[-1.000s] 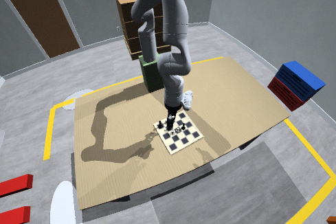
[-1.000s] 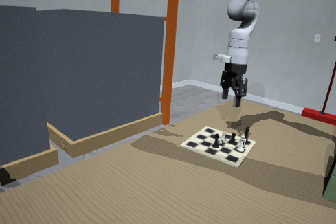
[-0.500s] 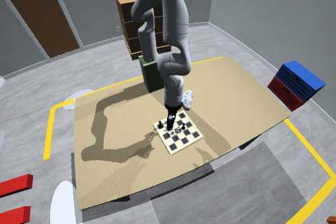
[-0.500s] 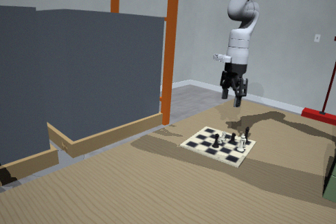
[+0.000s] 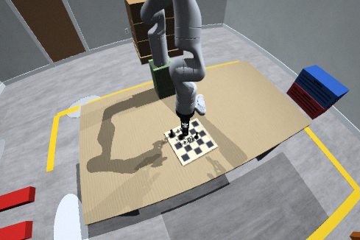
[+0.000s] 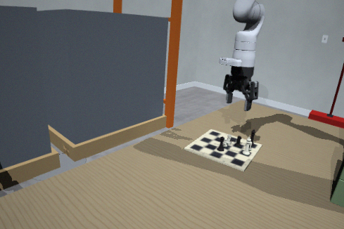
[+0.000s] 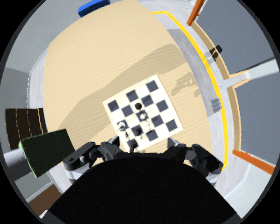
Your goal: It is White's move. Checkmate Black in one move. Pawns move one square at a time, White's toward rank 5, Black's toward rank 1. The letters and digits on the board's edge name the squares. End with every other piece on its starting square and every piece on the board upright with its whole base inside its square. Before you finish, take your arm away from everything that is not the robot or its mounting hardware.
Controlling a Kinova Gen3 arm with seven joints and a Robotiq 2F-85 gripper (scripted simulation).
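The chessboard is 40 mm to the left of my hand and 150 mm below it. From my hand the other things lie so: white chess piece 80 mm behind, 20 mm to the left, 120 mm below; then tall black piece 60 mm behind, 50 mm to the right, 120 mm below.
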